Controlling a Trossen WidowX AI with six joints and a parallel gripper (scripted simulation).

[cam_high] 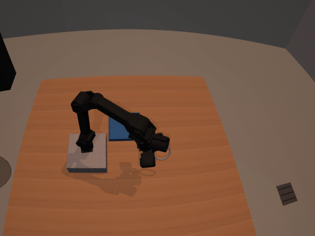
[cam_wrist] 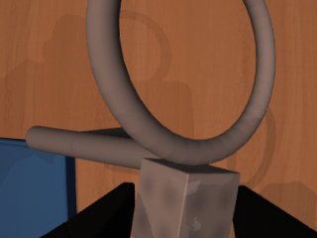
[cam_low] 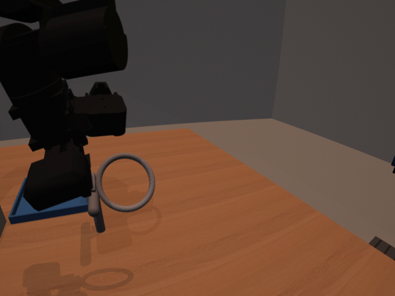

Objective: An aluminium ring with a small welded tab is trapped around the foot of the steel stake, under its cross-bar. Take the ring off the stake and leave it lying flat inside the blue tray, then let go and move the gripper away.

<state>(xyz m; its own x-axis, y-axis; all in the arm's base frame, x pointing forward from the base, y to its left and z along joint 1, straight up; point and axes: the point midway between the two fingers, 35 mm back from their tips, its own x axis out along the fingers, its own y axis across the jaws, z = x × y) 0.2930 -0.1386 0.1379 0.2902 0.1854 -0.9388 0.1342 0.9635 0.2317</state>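
Right now the blue tray is 270 mm to the left of my gripper tip, 160 mm below it and 70 mm behind it. Also, from my gripper tip: aluminium ring: 50 mm ahead, 10 mm to the right.
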